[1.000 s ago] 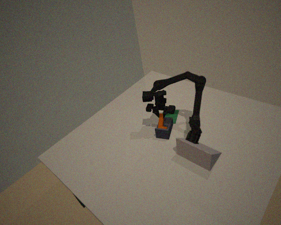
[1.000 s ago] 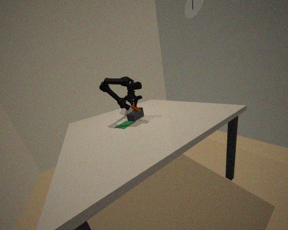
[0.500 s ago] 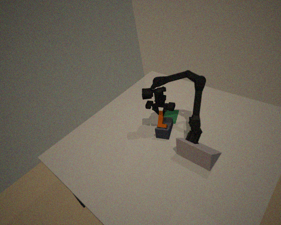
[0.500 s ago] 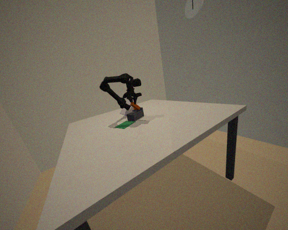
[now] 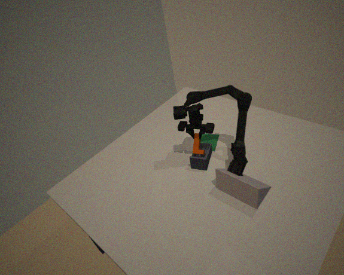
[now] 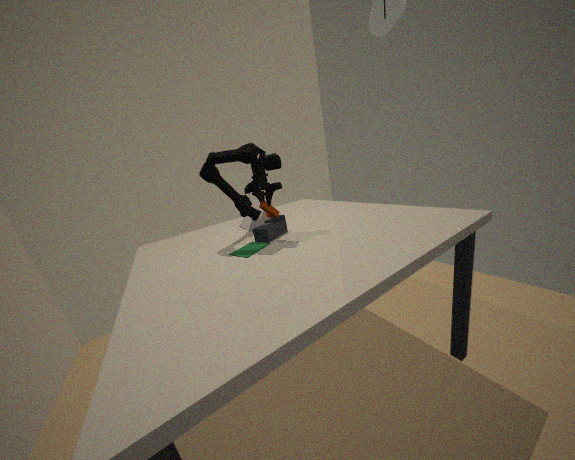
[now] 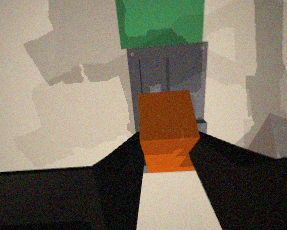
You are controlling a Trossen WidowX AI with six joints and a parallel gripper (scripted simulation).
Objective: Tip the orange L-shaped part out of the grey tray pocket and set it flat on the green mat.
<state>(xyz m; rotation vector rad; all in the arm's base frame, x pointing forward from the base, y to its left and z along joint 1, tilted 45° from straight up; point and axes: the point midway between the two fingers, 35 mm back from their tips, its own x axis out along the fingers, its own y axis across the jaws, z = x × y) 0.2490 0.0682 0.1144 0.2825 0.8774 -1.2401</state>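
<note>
Now: gripper tip 17 cm above the green mat, 14 cm to the left of it and 5 cm short of it. Round my gripper tip: orange L-shaped part: 3 cm below, 3 cm behind, 2 cm to the left.
</note>
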